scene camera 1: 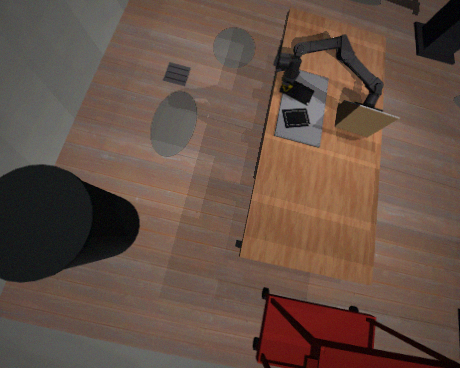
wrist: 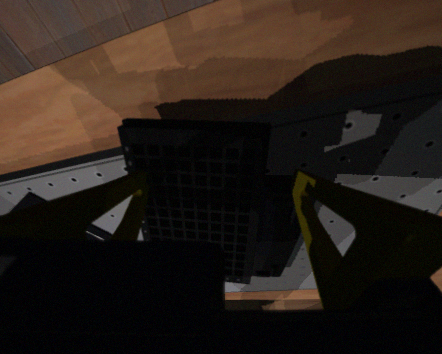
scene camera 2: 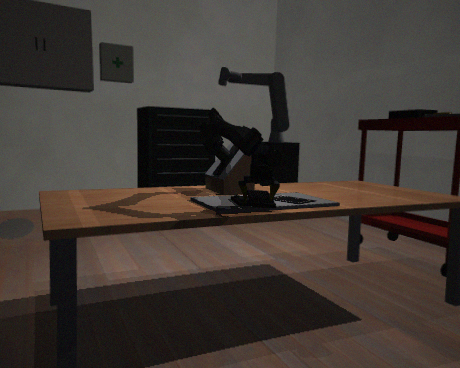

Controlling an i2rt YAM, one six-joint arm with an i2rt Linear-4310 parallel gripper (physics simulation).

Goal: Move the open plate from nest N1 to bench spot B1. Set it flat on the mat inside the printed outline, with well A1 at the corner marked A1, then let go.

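Seen in the pictures: gripper, fingertip midpoint: (scene camera 1: 287, 86) (wrist: 220, 177) (scene camera 2: 258, 202); arm's base, origin of the base link: (scene camera 1: 367, 107) (scene camera 2: 228, 159).
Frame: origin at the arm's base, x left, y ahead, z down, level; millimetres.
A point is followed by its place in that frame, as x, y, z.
Observation:
The dark open plate (wrist: 197, 185) {-116, 475, 119}, with its grid of wells, lies between the fingers in the wrist view, close beside the left finger. My gripper (scene camera 1: 287, 87) {-128, 468, 129} (scene camera 2: 259, 191) (wrist: 220, 177) {-128, 468, 129} is open, low at the black nest N1 (scene camera 1: 304, 95) {-89, 350, 131} (wrist: 280, 225) {-157, 399, 131}, over its end near the table's long edge. Part of the nest shows to the right of the plate; the plate looks offset from it, and whether it is seated is hidden in shadow. The black mat of spot B1 (scene camera 1: 296, 118) {85, 387, 140} (scene camera 2: 295, 200) {84, 417, 140} carries a light outline. Its A1 mark is too small to read.
Nest and mat are on a grey perforated board (scene camera 1: 318, 117) {44, 240, 142} (scene camera 2: 320, 203) {148, 494, 144} on the wooden table (scene camera 1: 310, 200) {598, 250, 155} (scene camera 2: 125, 210) {-576, 303, 155}. A tan slanted panel (scene camera 1: 367, 121) {91, -5, 8} stands by the arm's base. A red cart (scene camera 1: 290, 325) (scene camera 2: 410, 122) stands beyond the table's end.

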